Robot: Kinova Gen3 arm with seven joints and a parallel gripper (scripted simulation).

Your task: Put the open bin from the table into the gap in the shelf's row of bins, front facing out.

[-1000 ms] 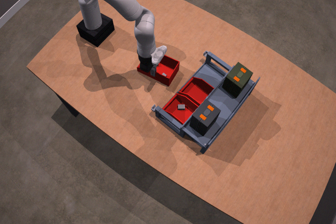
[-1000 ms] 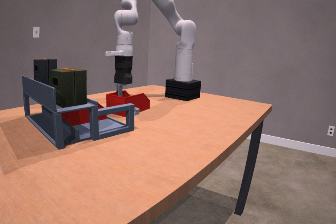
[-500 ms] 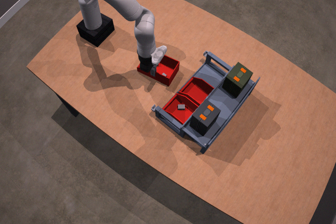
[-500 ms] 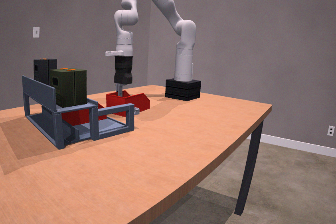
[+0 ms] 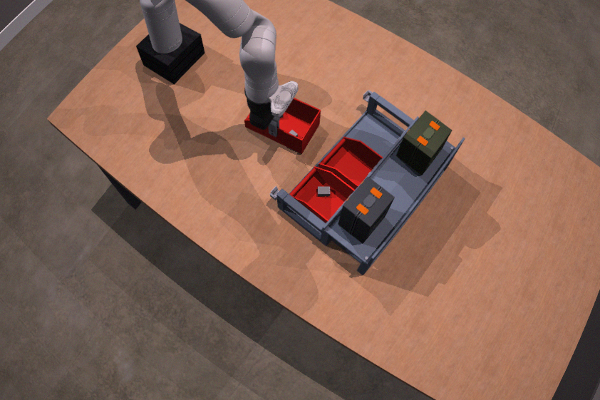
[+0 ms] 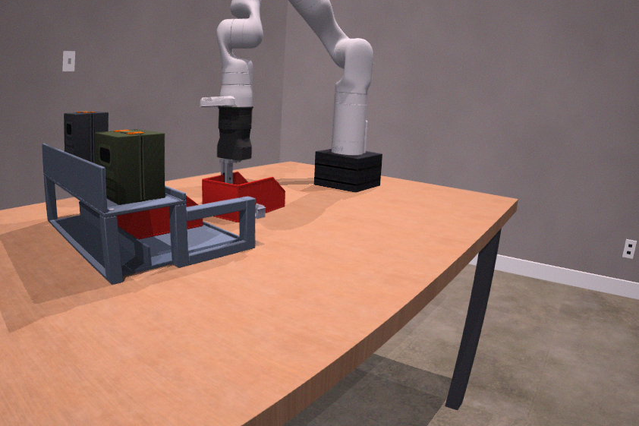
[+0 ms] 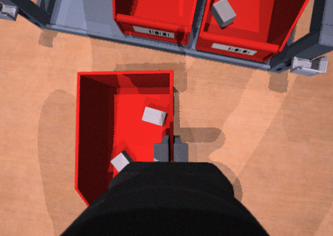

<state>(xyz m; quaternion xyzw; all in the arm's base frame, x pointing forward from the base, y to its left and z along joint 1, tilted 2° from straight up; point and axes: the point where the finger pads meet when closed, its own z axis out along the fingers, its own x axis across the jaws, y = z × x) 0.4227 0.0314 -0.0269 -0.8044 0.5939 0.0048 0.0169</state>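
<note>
My hand is 12 cm short of the shelf lip, 7 cm to the right of it and 6 cm above it. The rest, counted from my hand: black box (32 cm ahead, 3 cm to the right, 10 cm above); green box (31 cm ahead, 20 cm to the left, 9 cm above).
</note>
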